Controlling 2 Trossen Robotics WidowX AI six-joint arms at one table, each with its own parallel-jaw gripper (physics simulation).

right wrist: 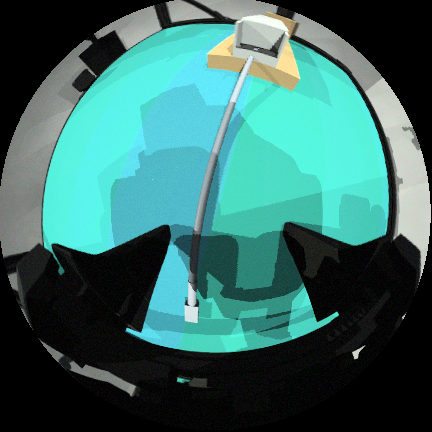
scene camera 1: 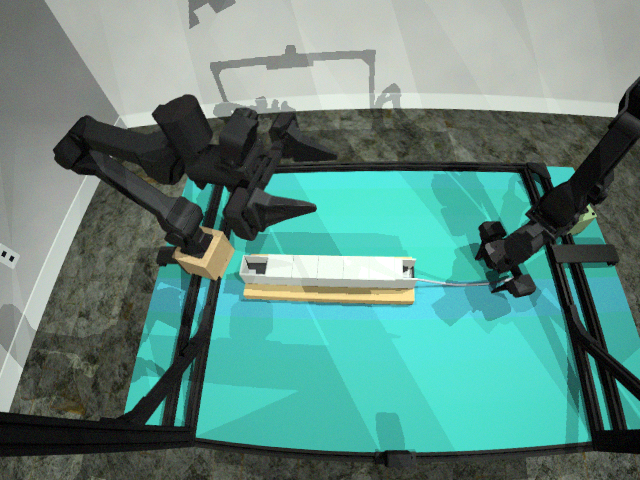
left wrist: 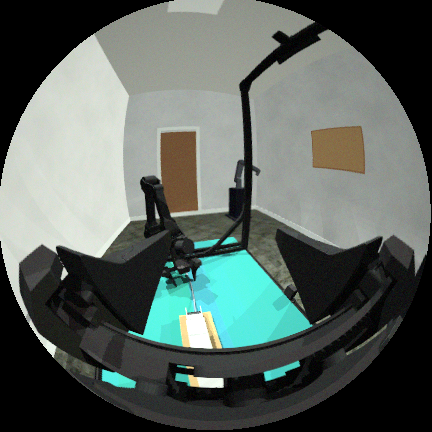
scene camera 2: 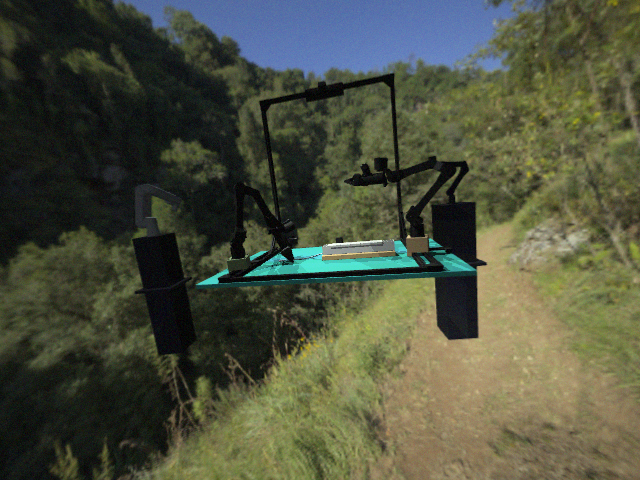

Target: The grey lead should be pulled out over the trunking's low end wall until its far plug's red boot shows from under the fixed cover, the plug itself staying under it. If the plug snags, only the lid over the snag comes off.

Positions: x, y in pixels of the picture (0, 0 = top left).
Labels:
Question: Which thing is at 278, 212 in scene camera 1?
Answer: My left gripper.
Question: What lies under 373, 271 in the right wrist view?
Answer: My right gripper.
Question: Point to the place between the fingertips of my right gripper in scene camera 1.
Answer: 484, 275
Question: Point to a trunking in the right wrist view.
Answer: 273, 61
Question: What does my left gripper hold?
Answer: Nothing.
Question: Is my left gripper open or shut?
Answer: Open.

